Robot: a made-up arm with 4 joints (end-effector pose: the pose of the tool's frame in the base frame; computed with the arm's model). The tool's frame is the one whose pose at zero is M. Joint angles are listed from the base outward.
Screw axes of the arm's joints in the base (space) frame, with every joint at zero. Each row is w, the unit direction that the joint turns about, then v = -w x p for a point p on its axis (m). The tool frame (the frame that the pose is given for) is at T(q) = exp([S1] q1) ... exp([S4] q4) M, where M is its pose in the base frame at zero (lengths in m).
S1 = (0, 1, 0, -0.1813, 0, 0)
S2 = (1, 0, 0, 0, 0.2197, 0.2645)
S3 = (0, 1, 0, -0.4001, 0, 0.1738)
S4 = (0, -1, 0, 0.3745, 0, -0.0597)
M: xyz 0.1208 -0.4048 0.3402 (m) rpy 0 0 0 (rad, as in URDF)
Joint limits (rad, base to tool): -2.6..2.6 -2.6..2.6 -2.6..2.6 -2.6..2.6
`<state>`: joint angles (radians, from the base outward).
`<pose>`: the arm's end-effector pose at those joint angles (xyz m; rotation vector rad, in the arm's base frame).
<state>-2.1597 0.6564 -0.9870 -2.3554</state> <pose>-0.0252 -0.3783 0.2979 -0.1293 -0.7621 0.6608</pose>
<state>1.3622 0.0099 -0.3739 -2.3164</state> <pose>0.1098 -0.4055 0.1813 -0.0142 -2.9785 -0.0042</pose>
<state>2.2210 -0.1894 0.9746 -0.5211</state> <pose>0.1699 -0.3652 -0.0219 0.2368 -2.5566 -0.0898</pose>
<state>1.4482 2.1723 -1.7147 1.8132</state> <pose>-0.1037 -0.2510 0.0214 -1.9268 -1.1019 -1.4755</pose>
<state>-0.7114 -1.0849 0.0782 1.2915</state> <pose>-0.0853 -0.1452 0.4511 -1.2149 -1.7073 0.3114</pose>
